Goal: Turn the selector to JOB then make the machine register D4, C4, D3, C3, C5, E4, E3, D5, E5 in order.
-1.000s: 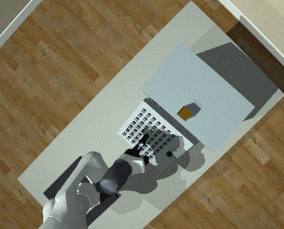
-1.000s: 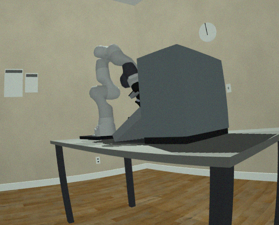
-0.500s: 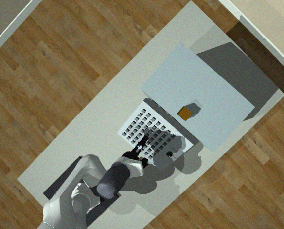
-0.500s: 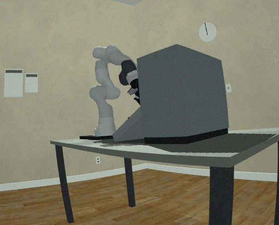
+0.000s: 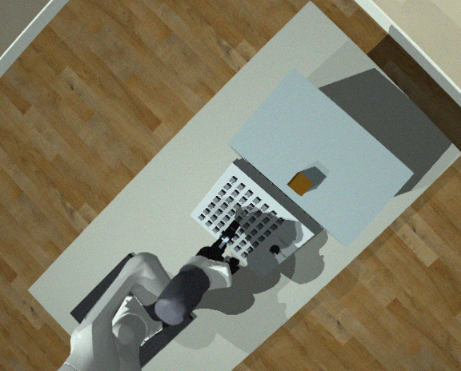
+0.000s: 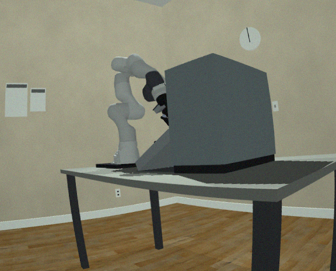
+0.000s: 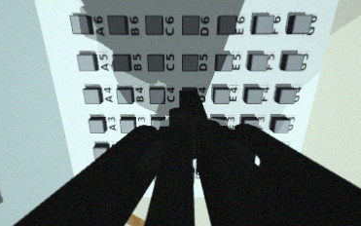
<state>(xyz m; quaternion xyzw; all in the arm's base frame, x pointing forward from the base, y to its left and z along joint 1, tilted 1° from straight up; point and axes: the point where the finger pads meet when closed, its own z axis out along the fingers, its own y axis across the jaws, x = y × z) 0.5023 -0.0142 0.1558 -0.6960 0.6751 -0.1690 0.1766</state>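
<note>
Now: hand 70 mm to the left of the key D6, 60 mm above it and 30 mm short of it. The rest, counted from my hand: D5 key: 60 mm below, 30 mm to the right, 30 mm ahead; key C5: 60 mm ahead, 50 mm below, 30 mm to the right; key D4: 60 mm below, 30 mm ahead.
</note>
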